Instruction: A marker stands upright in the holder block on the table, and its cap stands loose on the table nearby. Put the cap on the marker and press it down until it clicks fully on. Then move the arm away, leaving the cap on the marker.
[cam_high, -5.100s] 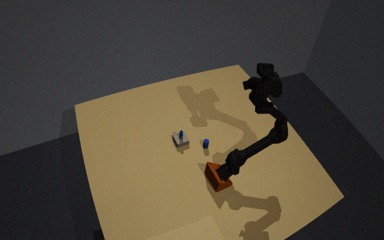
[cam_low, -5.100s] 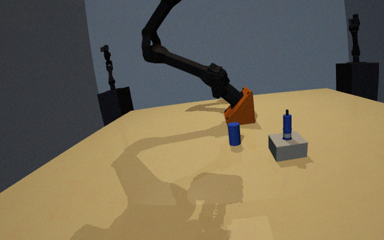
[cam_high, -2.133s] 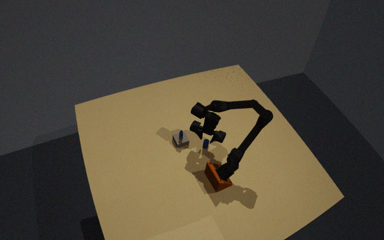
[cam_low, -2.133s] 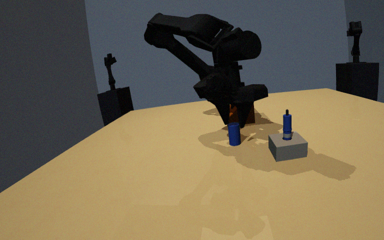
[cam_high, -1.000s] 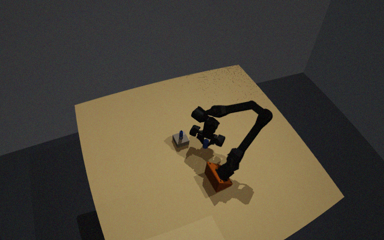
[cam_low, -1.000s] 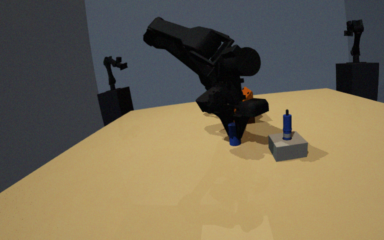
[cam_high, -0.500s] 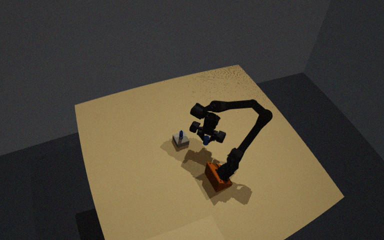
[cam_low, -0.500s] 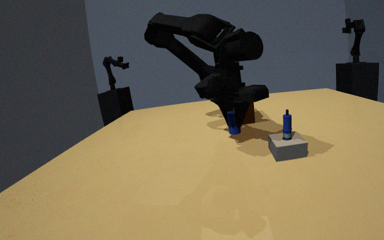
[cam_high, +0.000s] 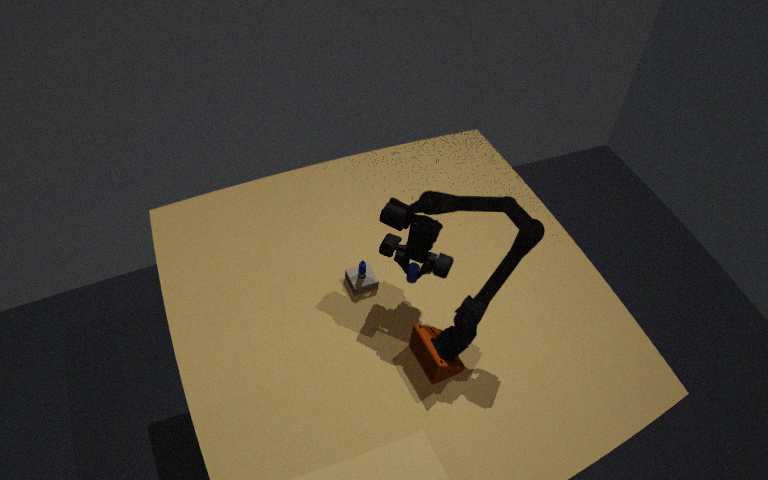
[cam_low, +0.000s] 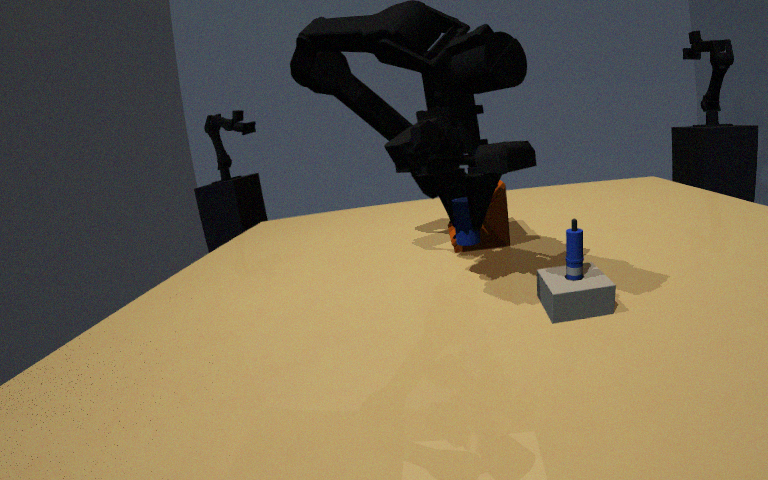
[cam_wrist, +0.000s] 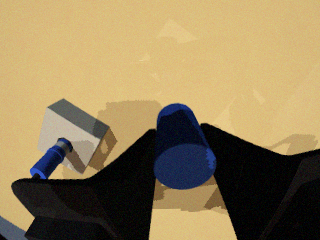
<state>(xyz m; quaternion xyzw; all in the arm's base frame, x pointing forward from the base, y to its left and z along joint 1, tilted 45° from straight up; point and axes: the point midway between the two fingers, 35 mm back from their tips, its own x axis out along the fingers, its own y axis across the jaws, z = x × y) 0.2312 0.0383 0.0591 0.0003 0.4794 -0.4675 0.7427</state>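
Now: the grey holder block 7 cm ahead of my gripper tip, 12 cm to the left of it and 6 cm below it. From my gripper tip the other things lie so: blue marker cap: 1 cm above.
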